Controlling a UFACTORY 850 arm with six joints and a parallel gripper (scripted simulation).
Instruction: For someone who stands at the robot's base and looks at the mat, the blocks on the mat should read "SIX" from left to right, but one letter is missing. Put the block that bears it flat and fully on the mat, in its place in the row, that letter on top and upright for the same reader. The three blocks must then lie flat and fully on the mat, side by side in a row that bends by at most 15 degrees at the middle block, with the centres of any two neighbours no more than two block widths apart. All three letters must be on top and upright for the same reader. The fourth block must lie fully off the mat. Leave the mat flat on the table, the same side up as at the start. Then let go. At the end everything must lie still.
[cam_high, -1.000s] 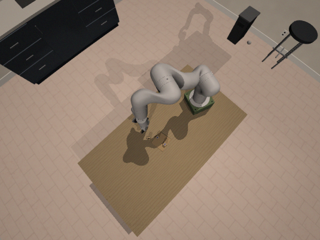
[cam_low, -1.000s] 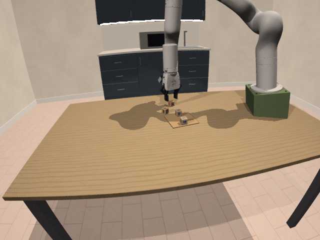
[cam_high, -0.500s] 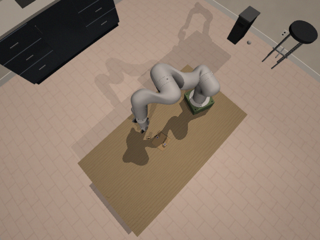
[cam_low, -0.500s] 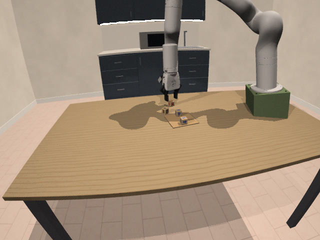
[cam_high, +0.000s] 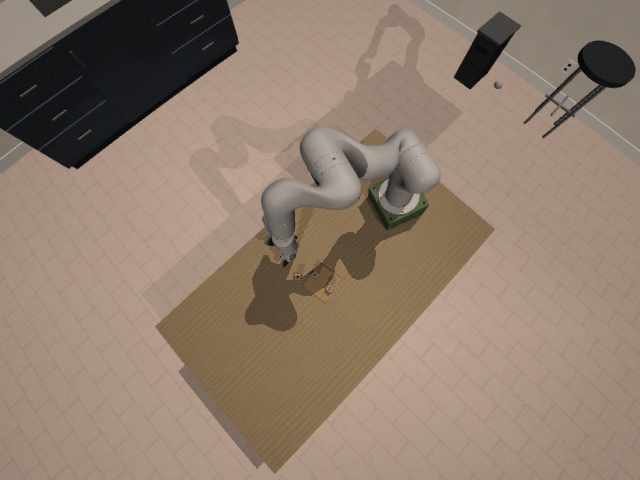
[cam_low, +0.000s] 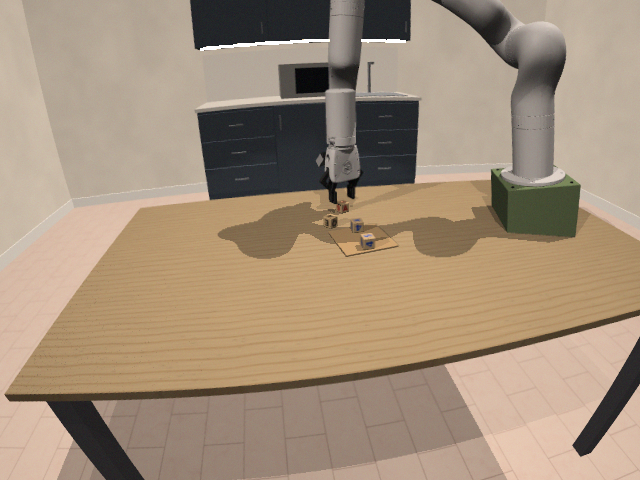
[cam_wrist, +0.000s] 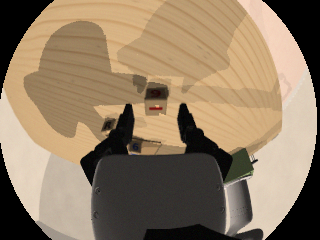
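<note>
Right now the mat is 2 cm ahead of my hand, 20 cm to the left of it and 5 cm below it.
</note>
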